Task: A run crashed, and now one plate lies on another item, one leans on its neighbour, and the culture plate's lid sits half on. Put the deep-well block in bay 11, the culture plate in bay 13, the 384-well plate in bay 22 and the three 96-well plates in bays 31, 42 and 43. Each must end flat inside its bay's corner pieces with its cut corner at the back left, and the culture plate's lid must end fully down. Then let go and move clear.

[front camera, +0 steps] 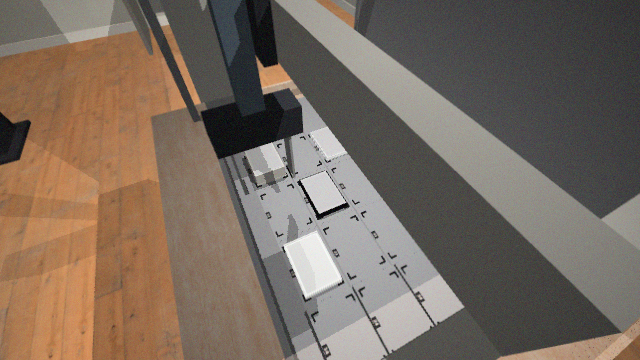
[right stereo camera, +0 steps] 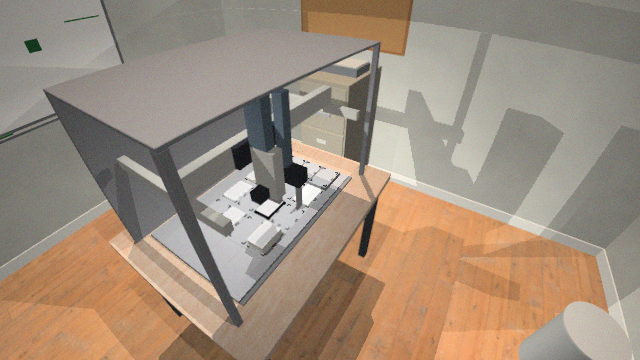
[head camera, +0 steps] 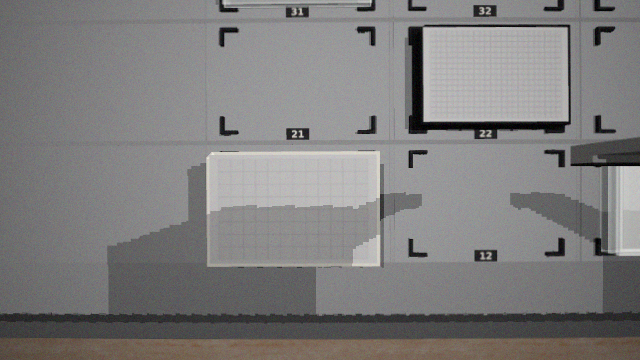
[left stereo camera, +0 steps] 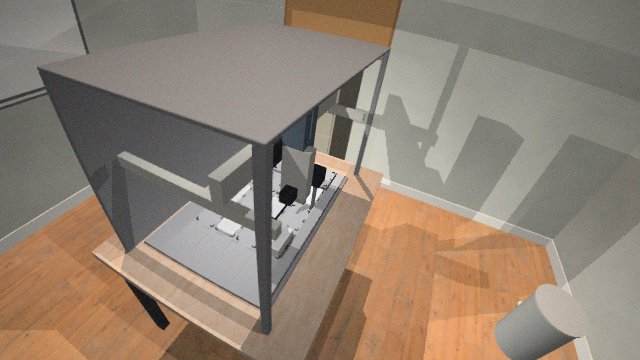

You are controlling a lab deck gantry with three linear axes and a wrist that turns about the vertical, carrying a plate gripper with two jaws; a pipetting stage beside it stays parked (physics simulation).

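Where they show: gripper, fingertip midpoint: point(front camera: 268, 180) point(right stereo camera: 288, 202) point(head camera: 609, 277); robot's base, origin of the base link: point(front camera: 245, 156) point(right stereo camera: 263, 255) point(head camera: 225, 253) point(left stereo camera: 278, 258).
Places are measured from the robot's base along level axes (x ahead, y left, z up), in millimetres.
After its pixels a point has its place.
My gripper point(right stereo camera: 282, 205) {x 214, y 20, z 115 mm} hangs over the front part of the deck, jaws apart and empty; the arm partly hides them. The deep-well block point(front camera: 266, 159) {x 81, y 48, z 42 mm} point(head camera: 292, 210) {x 64, y 42, z 42 mm} point(right stereo camera: 264, 238) {x 46, y 26, z 42 mm} stands over bay 11, cut corner at back left. The 384-well plate point(front camera: 324, 192) {x 235, y 152, z 14 mm} point(head camera: 495, 75) {x 228, y 149, z 14 mm} point(right stereo camera: 269, 208) {x 211, y 139, z 15 mm} lies in bay 22. The culture plate point(front camera: 312, 265) {x 401, y 41, z 17 mm} point(head camera: 631, 210) {x 338, y 38, z 17 mm} point(right stereo camera: 307, 194) {x 387, y 41, z 17 mm} is at bay 13; its lid covers it, but whether it is fully down cannot be told. A 96-well plate point(front camera: 328, 142) {x 69, y 248, z 14 mm} point(right stereo camera: 234, 215) {x 88, y 247, z 14 mm} lies at bay 31. Another 96-well plate point(right stereo camera: 237, 191) {x 217, y 355, z 14 mm} lies further back.
Bay 12's label point(head camera: 485, 256) {x 228, y -4, z 0 mm} and bay 21's label point(head camera: 297, 134) {x 64, y 104, z 0 mm} show between the plates. A grey beam point(front camera: 400, 140) crosses above the deck's back side. A dark post point(left stereo camera: 262, 240) {x -271, y -109, z 477 mm} point(right stereo camera: 195, 235) {x -264, y -115, z 472 mm} stands at the enclosure's corner. The wooden bench edge point(front camera: 200, 210) {x 130, y -160, z -10 mm} runs along the front.
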